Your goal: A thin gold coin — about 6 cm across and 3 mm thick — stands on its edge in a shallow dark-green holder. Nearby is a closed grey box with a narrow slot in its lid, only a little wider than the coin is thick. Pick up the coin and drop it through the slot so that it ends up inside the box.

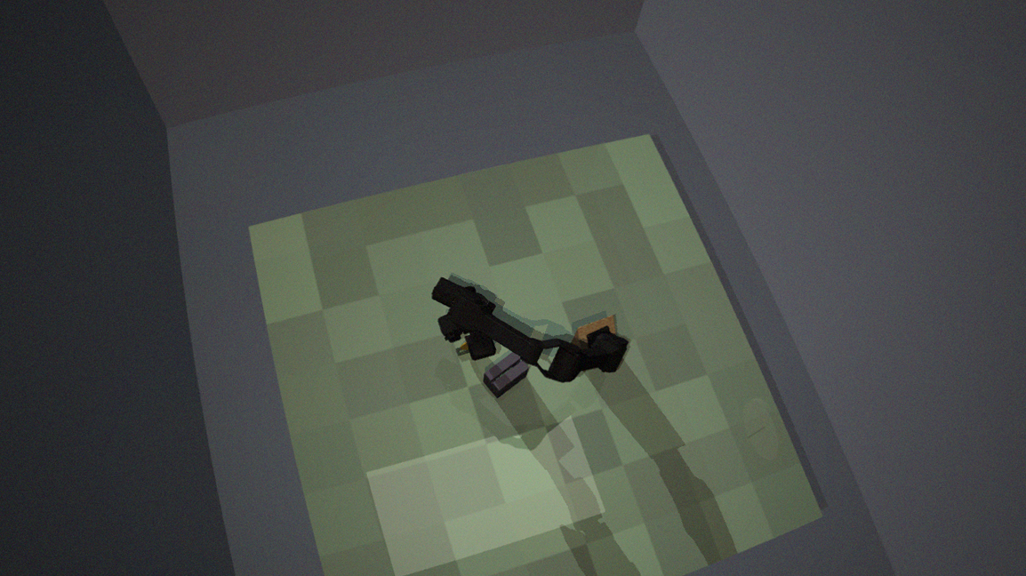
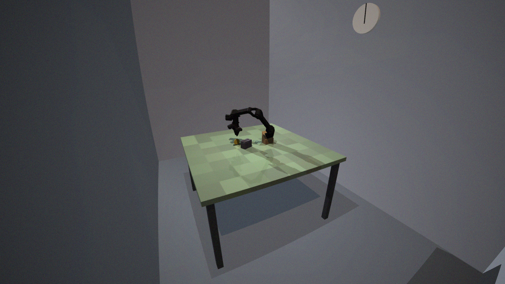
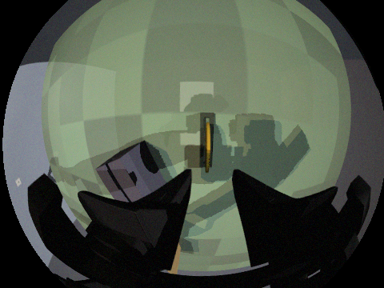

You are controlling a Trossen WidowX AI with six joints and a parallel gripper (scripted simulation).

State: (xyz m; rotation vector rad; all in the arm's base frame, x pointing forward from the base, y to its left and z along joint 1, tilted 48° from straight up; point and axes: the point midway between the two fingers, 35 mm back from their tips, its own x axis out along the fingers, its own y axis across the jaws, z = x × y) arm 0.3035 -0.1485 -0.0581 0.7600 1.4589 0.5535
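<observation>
Right now the thin gold coin is 70 mm below my gripper tip.
</observation>
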